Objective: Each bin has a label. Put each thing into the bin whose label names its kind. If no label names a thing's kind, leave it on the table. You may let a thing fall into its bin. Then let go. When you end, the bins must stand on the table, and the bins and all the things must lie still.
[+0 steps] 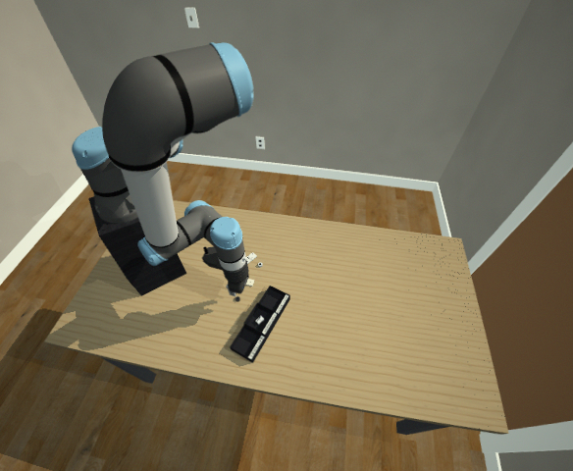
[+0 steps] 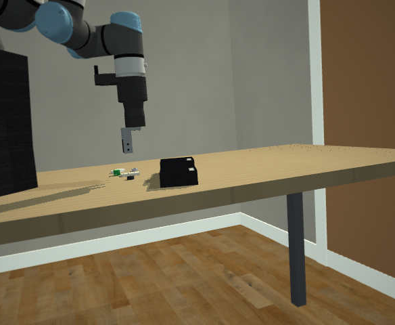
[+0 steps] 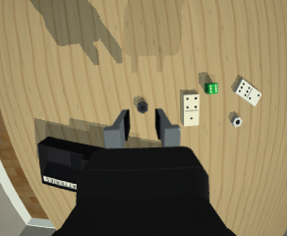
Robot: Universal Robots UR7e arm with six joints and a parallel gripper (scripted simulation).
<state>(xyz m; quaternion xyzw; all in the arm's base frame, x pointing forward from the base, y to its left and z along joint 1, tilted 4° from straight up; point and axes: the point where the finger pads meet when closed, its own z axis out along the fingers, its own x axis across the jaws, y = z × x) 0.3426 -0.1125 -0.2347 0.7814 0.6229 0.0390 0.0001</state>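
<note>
My gripper is now 80 mm above the black piece. The rest, counted from my hand: metal nut: 150 mm to the left, 80 mm below, 60 mm ahead; then cream plate: 80 mm below, 70 mm to the left, 20 mm ahead; then green die: 110 mm to the left, 80 mm below.
</note>
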